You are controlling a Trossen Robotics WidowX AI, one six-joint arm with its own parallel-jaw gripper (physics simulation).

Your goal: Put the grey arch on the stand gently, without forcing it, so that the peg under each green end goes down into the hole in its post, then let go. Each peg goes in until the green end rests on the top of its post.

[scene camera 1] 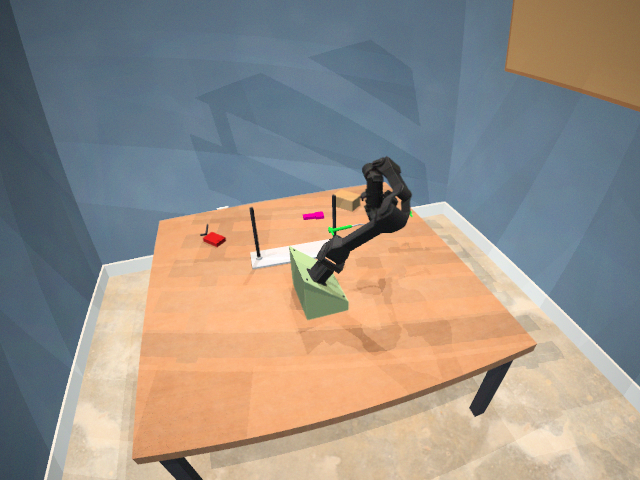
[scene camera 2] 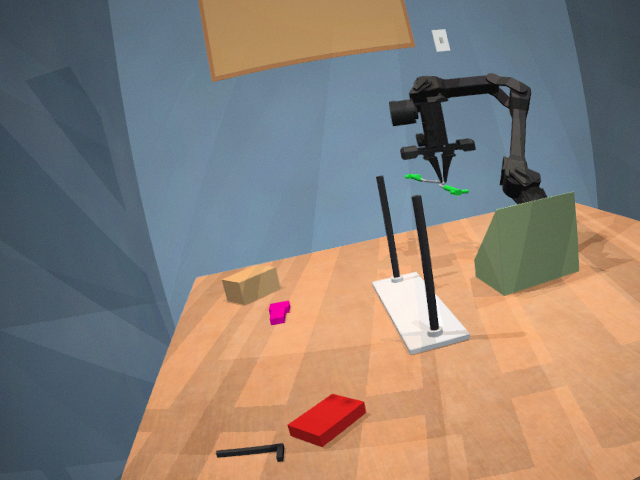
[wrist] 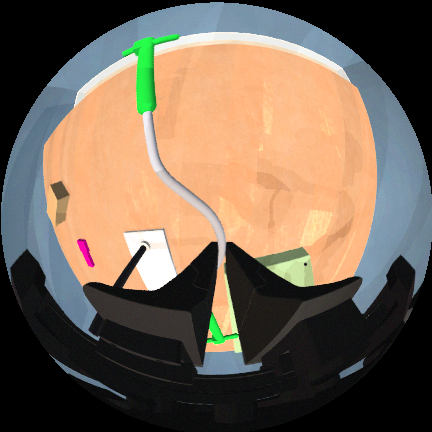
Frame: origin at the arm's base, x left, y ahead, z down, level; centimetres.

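Seen in the pictures: gripper, fingertip midpoint: point(scene camera 2: 443, 183) point(wrist: 220, 247); arm's base, link origin: point(scene camera 1: 316, 277) point(scene camera 2: 541, 216).
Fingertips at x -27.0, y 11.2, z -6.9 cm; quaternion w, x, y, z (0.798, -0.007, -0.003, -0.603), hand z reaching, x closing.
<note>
Pixels of each thing's top centre, then the offset from my fingertips to it. Level surfaces: height alone.
- grey arch, top centre: point(wrist: 181, 251) point(scene camera 2: 433, 178) point(scene camera 1: 372, 219) dx -1.1, dy +2.0, dz -1.4 cm
- white base, surface height: dz +18.5 cm
- tan block, top centre: point(scene camera 2: 248, 273) point(wrist: 51, 206) point(scene camera 1: 346, 195) dx -12.9, dy +50.7, dz +13.7 cm
- magenta piece, top centre: point(scene camera 2: 278, 309) point(wrist: 84, 254) point(scene camera 1: 313, 214) dx +7.0, dy +46.5, dz +18.2 cm
- red block, top centre: point(scene camera 2: 326, 413) point(scene camera 1: 214, 237) dx +56.5, dy +46.3, dz +17.7 cm
- black bent rod, top centre: point(scene camera 2: 248, 453) dx +60.3, dy +58.2, dz +18.9 cm
The grey arch point(scene camera 1: 357, 225) point(scene camera 2: 429, 180) point(wrist: 185, 187) has a green end on each side, each with a thin green crossbar. My gripper point(scene camera 2: 443, 181) point(wrist: 220, 247) is shut on its grey middle and holds it in the air. In scene camera 1 the fingertips are hidden behind the arm. The stand has a white base point(scene camera 1: 279, 254) point(scene camera 2: 400, 304) point(wrist: 155, 250) and two black posts point(scene camera 1: 254, 232) point(scene camera 2: 424, 263). The arch is beside the stand, apart from both posts, and runs roughly along their line. The post holes and peg tips are too small to tell.
The arm's green wedge mount point(scene camera 1: 325, 303) point(scene camera 2: 527, 242) is near the stand. A tan block point(scene camera 1: 347, 199) point(scene camera 2: 251, 285) point(wrist: 59, 202), a magenta piece point(scene camera 1: 313, 215) point(scene camera 2: 279, 312) point(wrist: 85, 253), a red block point(scene camera 1: 214, 239) point(scene camera 2: 326, 419) and a black bent rod point(scene camera 2: 248, 451) lie on the table.
</note>
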